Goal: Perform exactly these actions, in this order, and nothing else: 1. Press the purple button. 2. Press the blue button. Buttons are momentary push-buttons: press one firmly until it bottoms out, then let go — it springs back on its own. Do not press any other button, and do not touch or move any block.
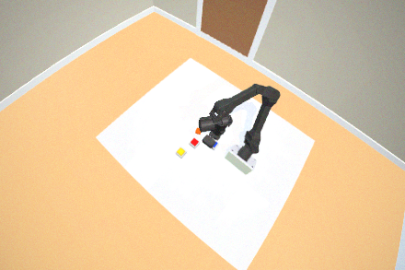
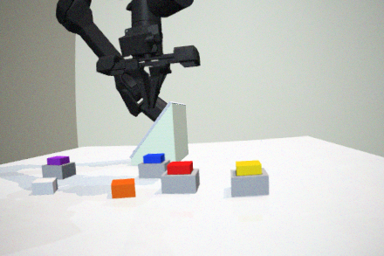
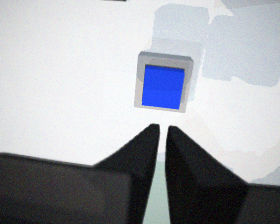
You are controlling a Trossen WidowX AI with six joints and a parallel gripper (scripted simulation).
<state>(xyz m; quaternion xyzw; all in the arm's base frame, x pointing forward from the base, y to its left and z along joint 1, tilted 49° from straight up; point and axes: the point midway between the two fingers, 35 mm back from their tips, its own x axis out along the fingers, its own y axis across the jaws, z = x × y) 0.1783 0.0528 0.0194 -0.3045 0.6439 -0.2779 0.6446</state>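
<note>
My gripper tip is 90 mm above the blue button. Also, from my gripper tip: red button 80 mm ahead, 70 mm to the left, 90 mm below; then orange block 120 mm ahead, 10 mm to the right, 110 mm below; then yellow button 100 mm ahead, 160 mm to the left, 90 mm below.
</note>
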